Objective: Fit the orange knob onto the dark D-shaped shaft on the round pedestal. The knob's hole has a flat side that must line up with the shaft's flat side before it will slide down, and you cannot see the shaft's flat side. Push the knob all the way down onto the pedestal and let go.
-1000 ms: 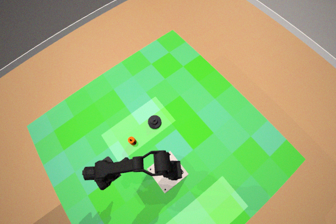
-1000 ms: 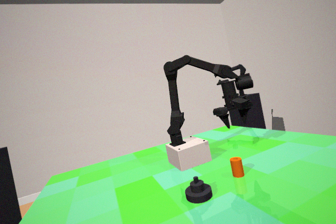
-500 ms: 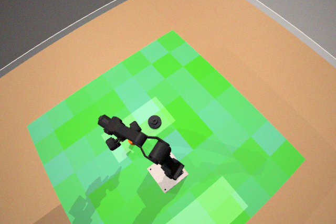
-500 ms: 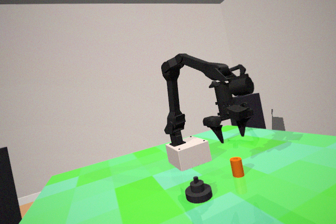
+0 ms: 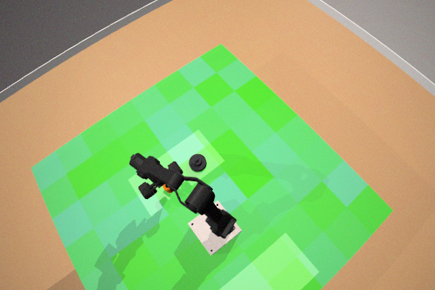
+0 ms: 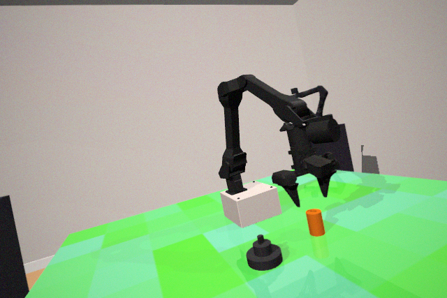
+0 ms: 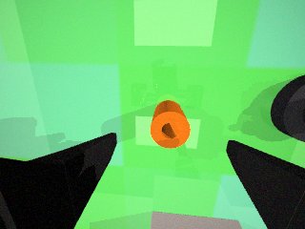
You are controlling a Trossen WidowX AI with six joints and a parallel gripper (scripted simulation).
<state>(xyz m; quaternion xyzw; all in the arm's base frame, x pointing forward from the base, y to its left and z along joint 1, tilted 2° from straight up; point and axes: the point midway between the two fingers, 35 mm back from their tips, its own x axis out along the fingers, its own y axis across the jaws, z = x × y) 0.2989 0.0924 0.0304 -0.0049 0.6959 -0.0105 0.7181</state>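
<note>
Right now the orange knob is 6 cm below my gripper tip. Round my gripper tip: round pedestal (18 cm to the right, 6 cm below, 1 cm ahead).
</note>
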